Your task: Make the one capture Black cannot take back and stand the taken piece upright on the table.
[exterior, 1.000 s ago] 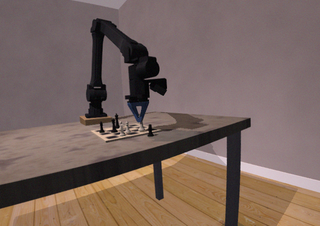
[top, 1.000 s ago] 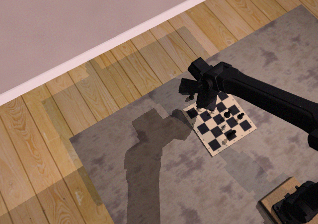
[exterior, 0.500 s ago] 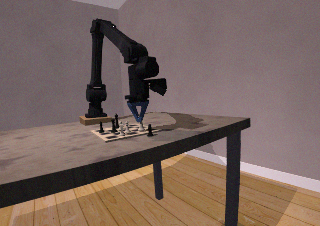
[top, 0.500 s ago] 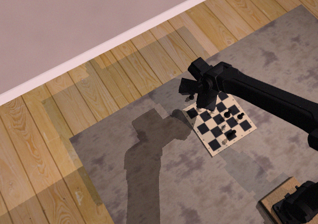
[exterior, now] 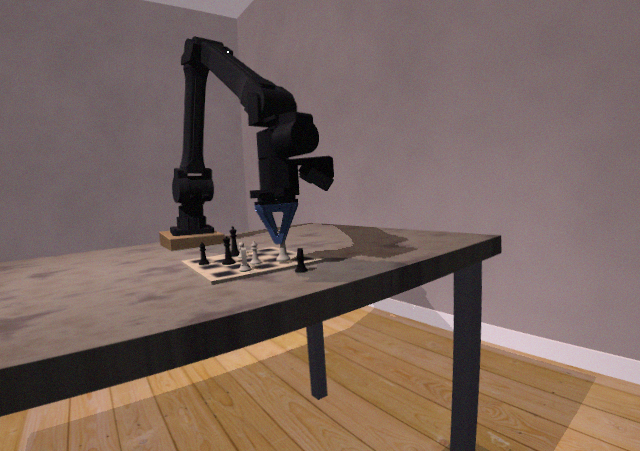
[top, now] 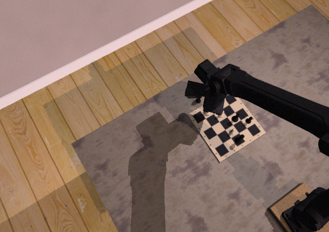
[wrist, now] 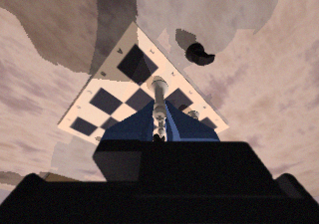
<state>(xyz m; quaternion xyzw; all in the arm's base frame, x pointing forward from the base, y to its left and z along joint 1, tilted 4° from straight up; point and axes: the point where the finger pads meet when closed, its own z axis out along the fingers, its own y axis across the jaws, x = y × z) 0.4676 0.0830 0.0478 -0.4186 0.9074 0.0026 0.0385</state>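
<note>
My gripper is now 10 mm above the tall white piece. Round my hand: black piece 70 mm behind, 80 mm to the right, 20 mm below; then chessboard 70 mm behind, 40 mm to the right, 50 mm below.
</note>
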